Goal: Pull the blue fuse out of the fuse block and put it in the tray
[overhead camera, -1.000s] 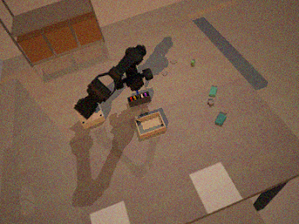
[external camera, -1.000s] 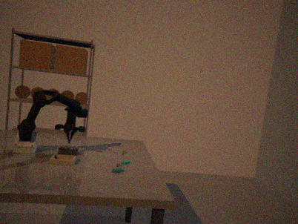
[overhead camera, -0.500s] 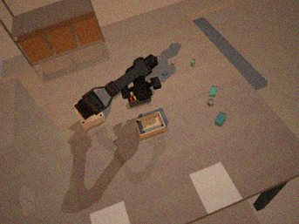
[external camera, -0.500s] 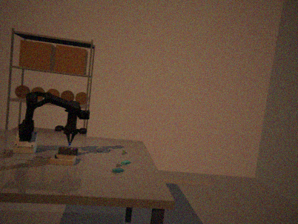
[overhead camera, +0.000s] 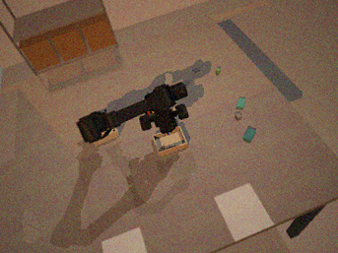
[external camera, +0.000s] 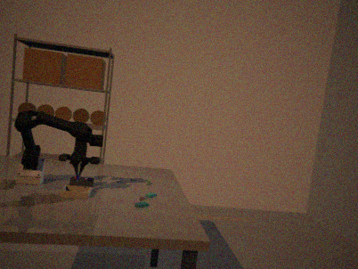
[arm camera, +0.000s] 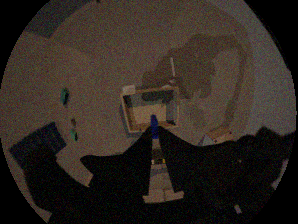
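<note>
Now: gripper tip 9 cm above the tray. Also, from my gripper tip: blue fuse: 1 cm below.
</note>
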